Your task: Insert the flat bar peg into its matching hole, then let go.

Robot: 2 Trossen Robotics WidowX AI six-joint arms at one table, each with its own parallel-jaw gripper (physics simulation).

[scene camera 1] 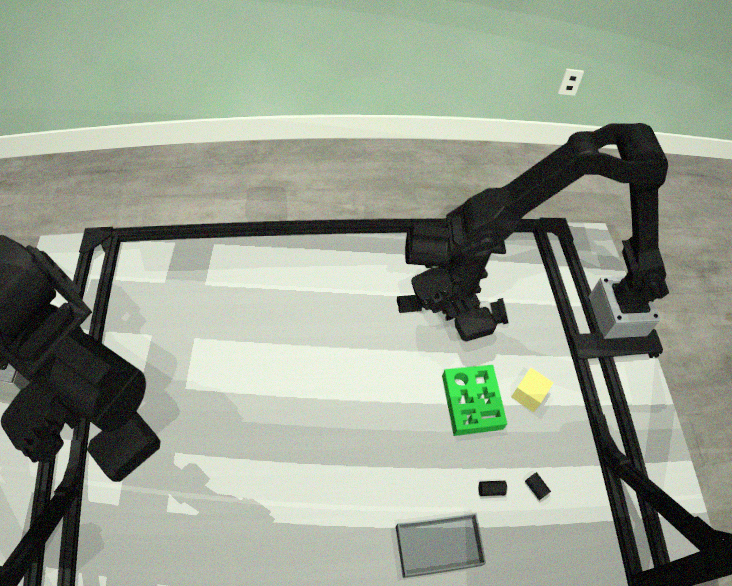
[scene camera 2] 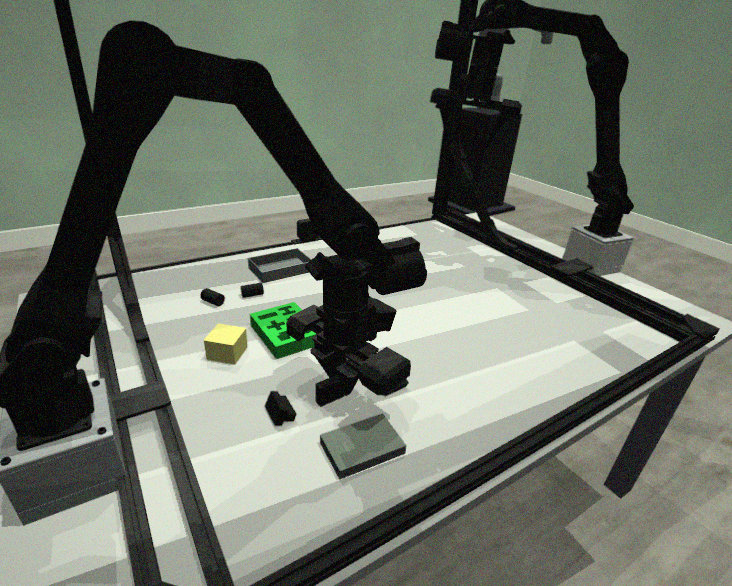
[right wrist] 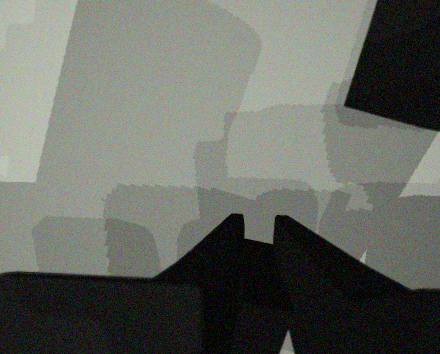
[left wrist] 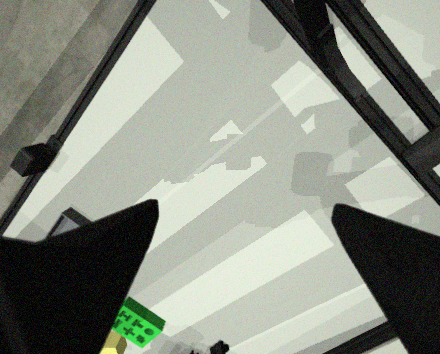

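Note:
The green peg board [scene camera 1: 454, 400] [scene camera 2: 279, 351] [left wrist: 144, 318] lies flat on the table, with its long flat slot at its lower right in scene camera 1. The black flat bar peg [scene camera 2: 330, 389] [right wrist: 258, 272] is between the fingers of my right gripper [scene camera 2: 341, 373] [right wrist: 258, 227], which is shut on it low over the table, on the side of the board away from the tray. Much of the peg is hidden by the fingers, and whether it touches the table is unclear. My left gripper [left wrist: 244, 209] is wide open and empty, far from the board.
A yellow block [scene camera 1: 532, 389] [scene camera 2: 225, 343] is beside the board. Two short black pegs [scene camera 1: 492, 488] [scene camera 1: 537, 486] lie near the grey tray [scene camera 1: 399, 549] [scene camera 2: 251, 267]. A cross-like black peg [scene camera 2: 279, 408] and a grey-green slab [scene camera 2: 363, 444] are near my right gripper.

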